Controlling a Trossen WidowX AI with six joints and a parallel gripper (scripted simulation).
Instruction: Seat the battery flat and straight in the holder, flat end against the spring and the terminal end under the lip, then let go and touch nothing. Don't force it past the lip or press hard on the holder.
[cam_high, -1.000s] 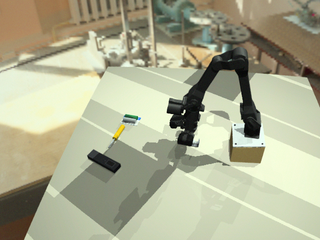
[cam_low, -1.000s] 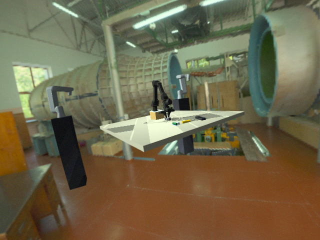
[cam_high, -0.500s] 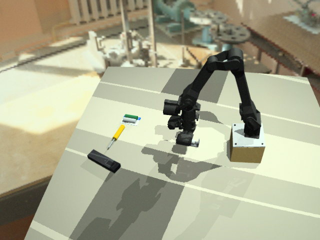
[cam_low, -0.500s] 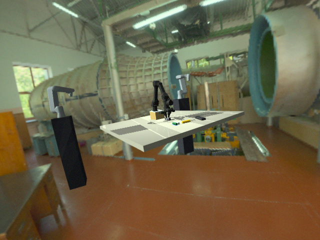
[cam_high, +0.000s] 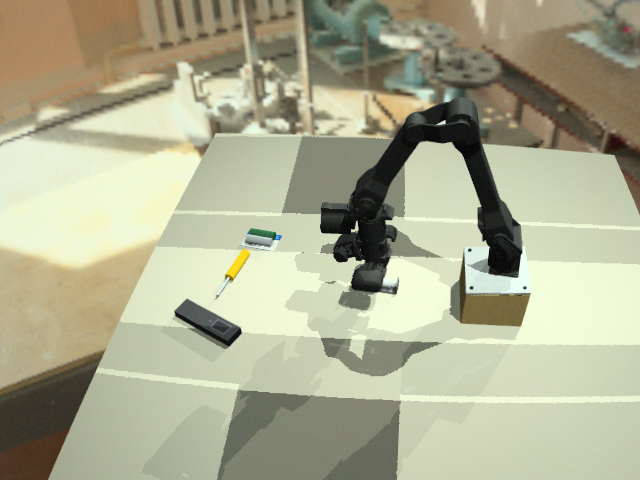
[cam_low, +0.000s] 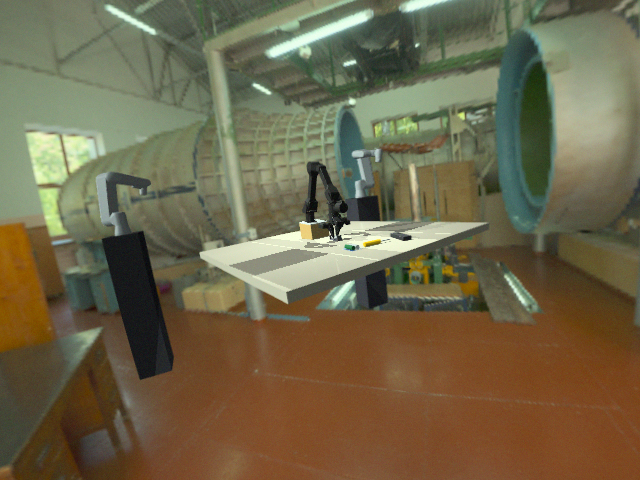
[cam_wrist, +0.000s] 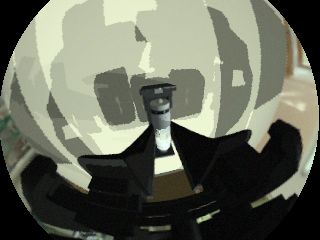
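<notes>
Right now the grey battery is 10 mm above my gripper tip. The rest, counted from my gripper tip: flat black box (320 mm ahead, 220 mm to the left); card (320 mm ahead, 70 mm to the right); yellow screwdriver (330 mm ahead, 70 mm to the left).
</notes>
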